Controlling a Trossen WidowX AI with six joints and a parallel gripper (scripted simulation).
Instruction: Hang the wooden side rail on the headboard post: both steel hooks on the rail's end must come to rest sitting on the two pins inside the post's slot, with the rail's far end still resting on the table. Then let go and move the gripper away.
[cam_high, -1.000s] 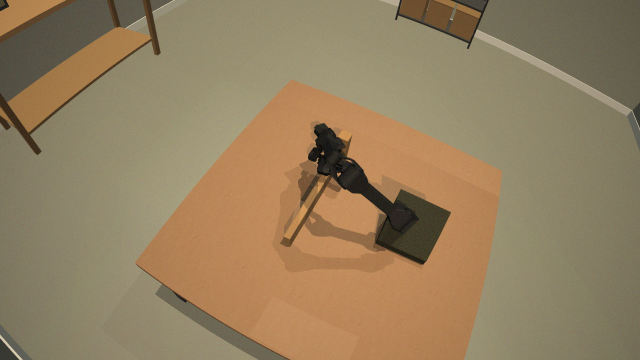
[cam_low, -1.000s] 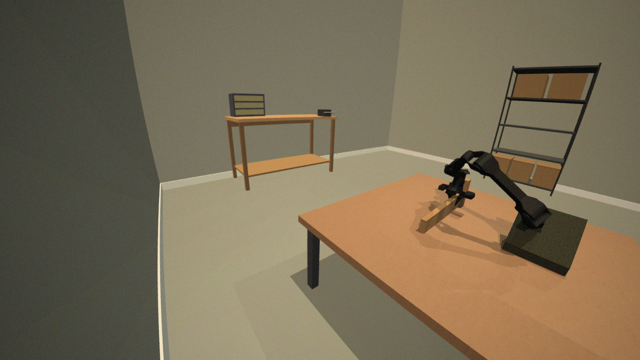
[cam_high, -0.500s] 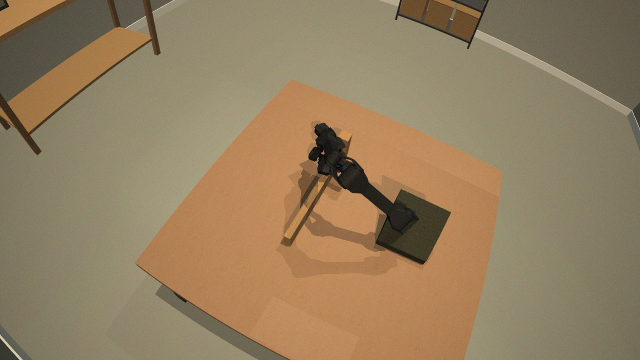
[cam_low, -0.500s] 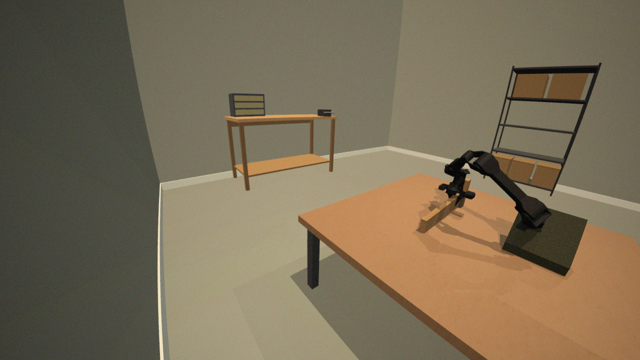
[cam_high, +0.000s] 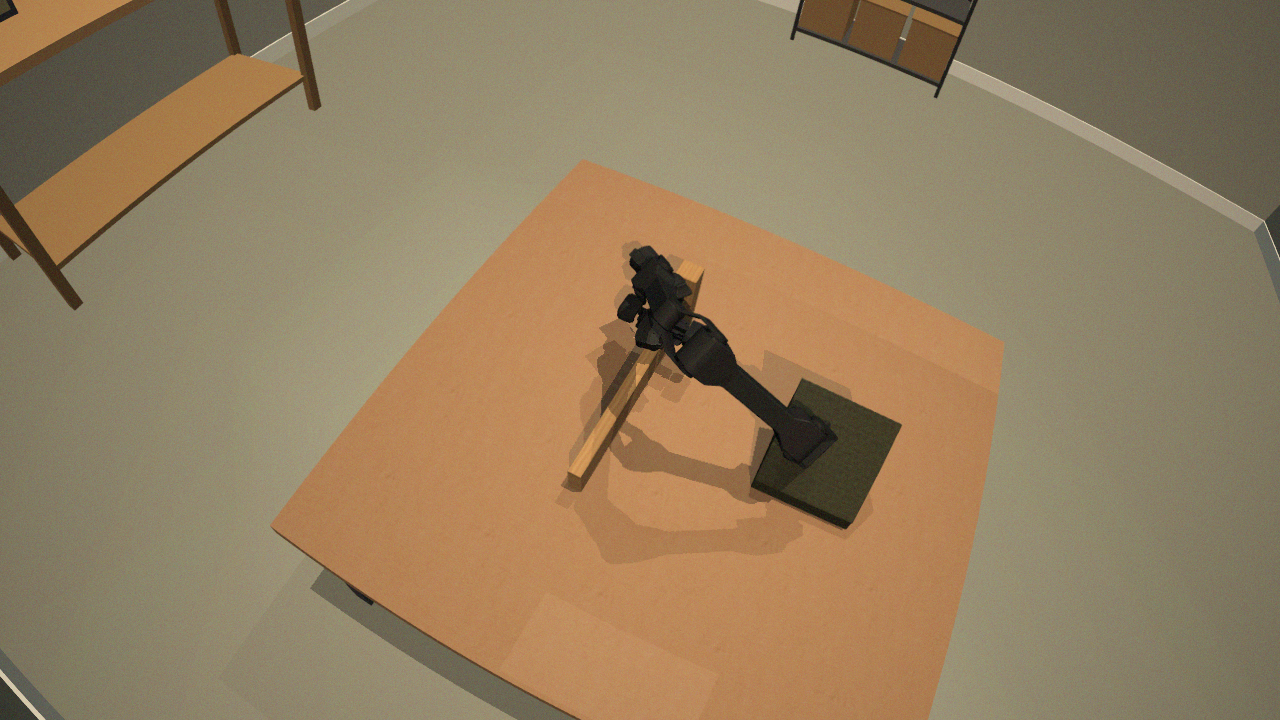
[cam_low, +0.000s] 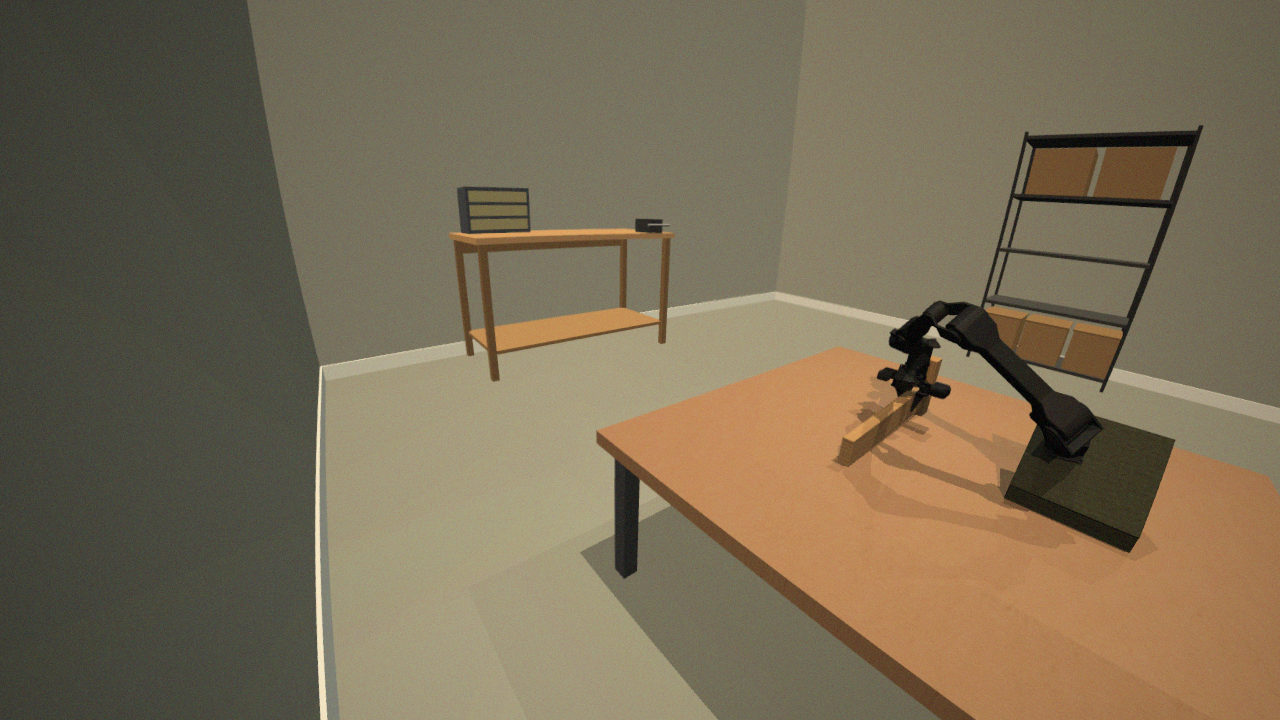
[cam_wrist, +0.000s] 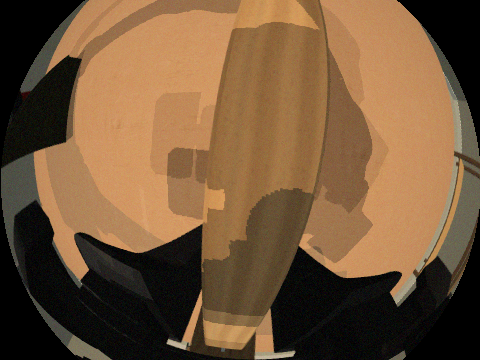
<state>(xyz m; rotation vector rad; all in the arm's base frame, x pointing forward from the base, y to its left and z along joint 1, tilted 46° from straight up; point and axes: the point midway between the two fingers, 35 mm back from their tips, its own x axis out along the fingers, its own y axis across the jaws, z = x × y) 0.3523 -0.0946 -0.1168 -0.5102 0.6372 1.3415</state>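
Right now my gripper tip is 1 cm past the wooden headboard post, 11 cm to the left of it and 4 cm below it.
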